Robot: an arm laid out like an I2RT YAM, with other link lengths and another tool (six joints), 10 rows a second.
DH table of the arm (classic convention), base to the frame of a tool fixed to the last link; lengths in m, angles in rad. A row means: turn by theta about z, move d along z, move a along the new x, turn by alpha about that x. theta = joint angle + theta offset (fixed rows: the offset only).
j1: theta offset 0, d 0.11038, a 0.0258, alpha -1.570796
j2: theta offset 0, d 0, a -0.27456, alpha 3.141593
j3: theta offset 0.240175, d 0, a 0.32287, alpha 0
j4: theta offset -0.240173, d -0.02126, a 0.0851, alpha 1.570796
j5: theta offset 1.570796, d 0.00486, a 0, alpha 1.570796
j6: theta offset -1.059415, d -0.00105, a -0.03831, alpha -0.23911
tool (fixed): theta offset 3.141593, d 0.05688, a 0, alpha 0
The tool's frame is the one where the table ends.
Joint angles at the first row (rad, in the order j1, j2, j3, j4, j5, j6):
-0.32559 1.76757 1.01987 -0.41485 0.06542 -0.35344
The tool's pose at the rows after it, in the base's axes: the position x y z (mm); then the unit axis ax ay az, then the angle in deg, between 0 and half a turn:
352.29 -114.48 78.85 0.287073 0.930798 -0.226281 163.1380
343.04 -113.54 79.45 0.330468 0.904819 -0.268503 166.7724
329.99 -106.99 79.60 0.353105 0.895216 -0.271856 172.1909
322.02 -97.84 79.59 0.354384 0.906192 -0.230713 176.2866
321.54 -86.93 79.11 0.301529 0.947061 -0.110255 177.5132
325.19 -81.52 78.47 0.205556 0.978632 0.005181 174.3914
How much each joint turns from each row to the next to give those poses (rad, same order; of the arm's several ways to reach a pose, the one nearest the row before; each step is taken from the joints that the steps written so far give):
0.00001 0.00000 0.00001 -0.03015 0.13734 0.02557
-0.00001 0.00000 0.00000 -0.05798 0.10986 0.09155
0.00037 -0.00001 -0.00001 -0.10146 0.01907 0.07476
0.00193 0.00001 -0.00001 -0.07515 -0.08468 0.02710
0.00076 -0.00003 0.00000 -0.02863 -0.25635 -0.09537
0.00001 0.00003 0.00002 0.00382 -0.25025 -0.18577

